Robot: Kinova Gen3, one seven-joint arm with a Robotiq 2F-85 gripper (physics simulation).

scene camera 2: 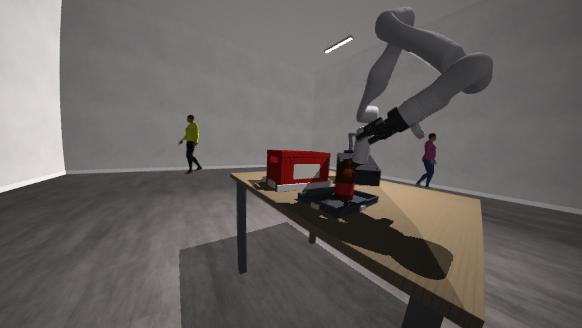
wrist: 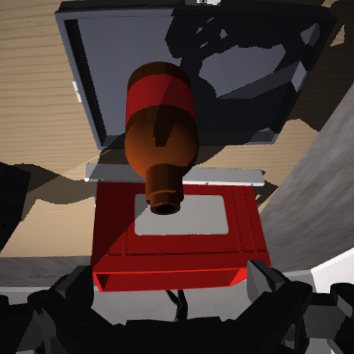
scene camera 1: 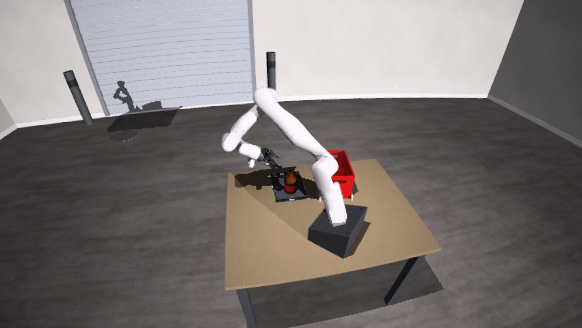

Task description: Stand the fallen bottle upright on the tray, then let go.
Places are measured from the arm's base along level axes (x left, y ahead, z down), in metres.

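Where they show: gripper, between the fingertips: [scene camera 2: 362, 141] [wrist: 170, 280] [scene camera 1: 280, 162]; arm's base, origin of its link: [scene camera 2: 359, 160] [scene camera 1: 338, 219].
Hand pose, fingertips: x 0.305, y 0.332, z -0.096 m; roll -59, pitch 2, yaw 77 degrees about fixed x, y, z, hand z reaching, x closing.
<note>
Each offset is from my fingertips to the top centre of the thing. Level surfaces: height alone.
The brown bottle @[dz +0.070, dx -0.058, dy +0.013 m] [scene camera 1: 290, 183] [scene camera 2: 345, 186] [wrist: 161, 135] with a red label stands upright on the dark tray [scene camera 1: 300, 195] [scene camera 2: 325, 201] [wrist: 110, 50]. Its neck points up, and its base is inside the tray's rim. My gripper [scene camera 1: 278, 162] [scene camera 2: 365, 138] [wrist: 170, 280] is open, with nothing between the fingers. It is apart from the bottle, higher than its top and off to one side, tilted down. In the wrist view the bottle shows beyond the fingertips, with its mouth toward them.
A red crate @[dz +0.055, dx -0.329, dy +0.090 m] [scene camera 1: 342, 187] [scene camera 2: 281, 170] [wrist: 115, 225] stands beside the tray, with a gap between them. The arm's dark base block [scene camera 1: 331, 235] [scene camera 2: 369, 176] is on the wooden table @[dz +0.230 m] [scene camera 1: 270, 250] [scene camera 2: 450, 215] [wrist: 30, 100]. Two people [scene camera 2: 191, 135] [scene camera 2: 430, 155] are in the background.
</note>
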